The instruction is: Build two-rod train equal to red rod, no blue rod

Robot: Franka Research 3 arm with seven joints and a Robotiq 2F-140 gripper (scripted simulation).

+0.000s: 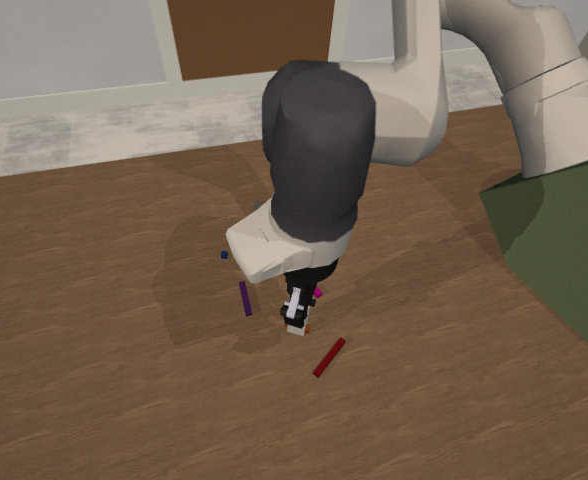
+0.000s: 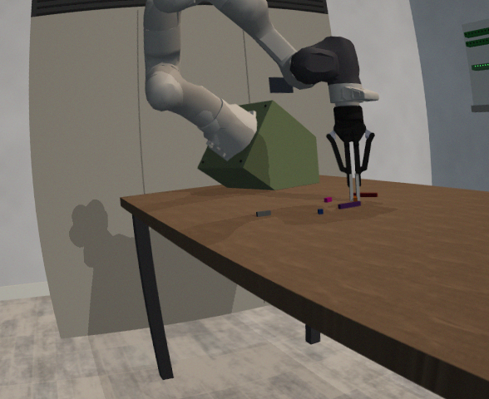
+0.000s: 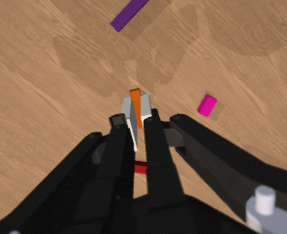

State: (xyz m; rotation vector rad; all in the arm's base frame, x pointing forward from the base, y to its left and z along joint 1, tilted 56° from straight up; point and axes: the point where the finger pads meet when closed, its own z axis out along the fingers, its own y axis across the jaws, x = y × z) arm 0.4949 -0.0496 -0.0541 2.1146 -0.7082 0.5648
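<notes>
Right now the grey rod is 260 mm to the right of my hand, 30 mm below it and 30 mm behind it. Also, from my hand: orange rod: 30 mm below; then red rod: 70 mm to the left, 30 mm below, 20 mm behind; then magenta rod: 50 mm behind, 40 mm to the right, 30 mm below.
</notes>
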